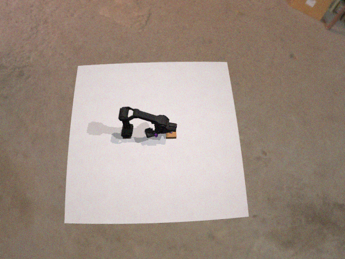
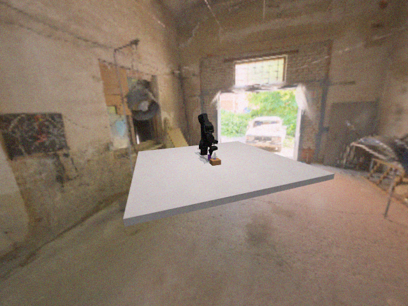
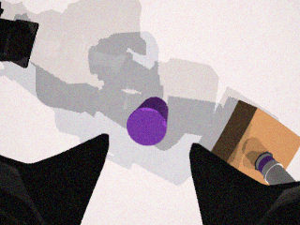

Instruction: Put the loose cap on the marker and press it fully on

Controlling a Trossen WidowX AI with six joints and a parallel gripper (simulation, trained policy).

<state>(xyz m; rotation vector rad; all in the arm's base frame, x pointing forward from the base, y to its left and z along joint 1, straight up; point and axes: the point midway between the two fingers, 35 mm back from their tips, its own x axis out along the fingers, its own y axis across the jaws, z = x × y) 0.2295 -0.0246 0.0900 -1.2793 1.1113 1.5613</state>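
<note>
Now: gripper tip 30 mm above the purple cap, 10 mm to the right of it and 10 mm past it. The rest, counted from my gripper tip: brown holder block (100 mm ahead, 40 mm below, 20 mm to the left).
</note>
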